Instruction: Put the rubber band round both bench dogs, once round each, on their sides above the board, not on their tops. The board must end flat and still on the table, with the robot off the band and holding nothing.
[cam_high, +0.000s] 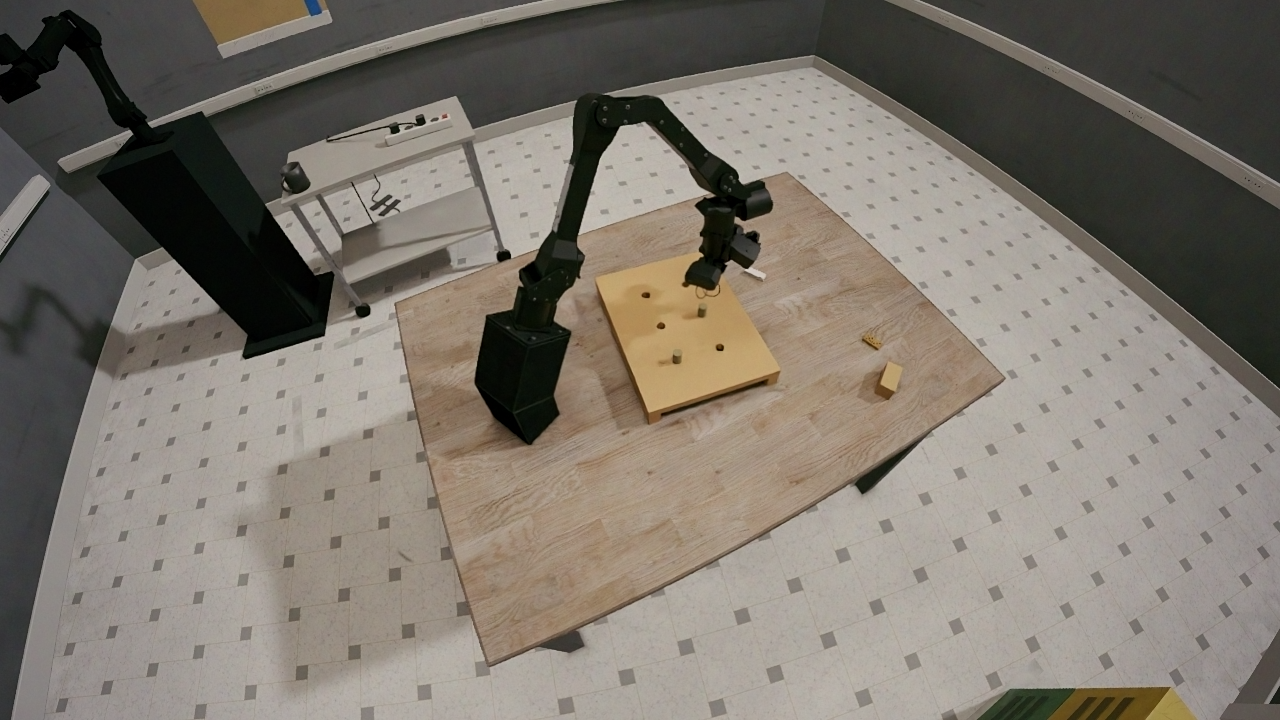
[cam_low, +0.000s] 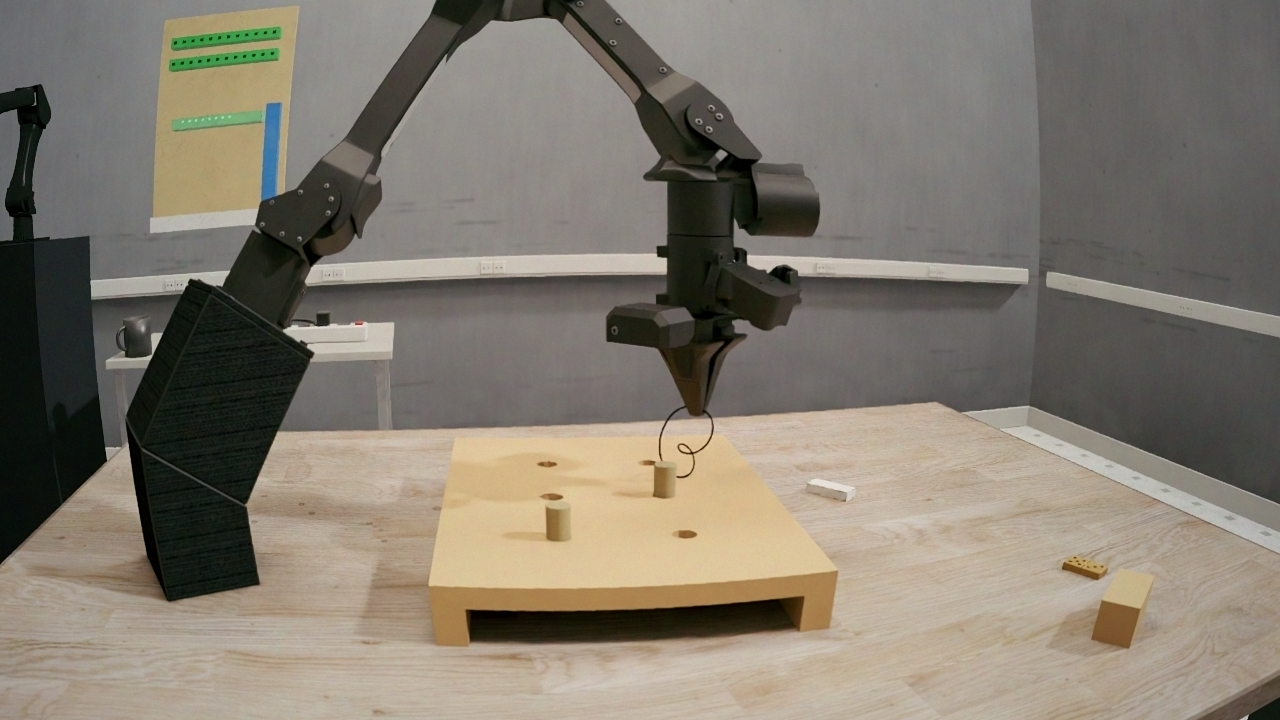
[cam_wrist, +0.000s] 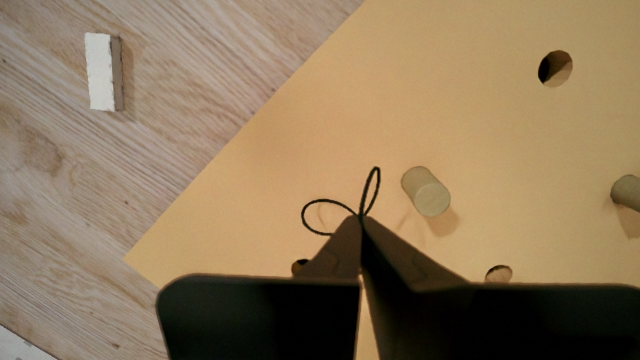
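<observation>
The tan board is 8 cm behind my hand, 3 cm to the right of it and 12 cm below it. Round my hand: wooden block 31 cm ahead, 30 cm to the right, 13 cm below; then white block 16 cm ahead, 9 cm to the left, 14 cm below; then domino 34 cm ahead, 19 cm to the right, 14 cm below.
</observation>
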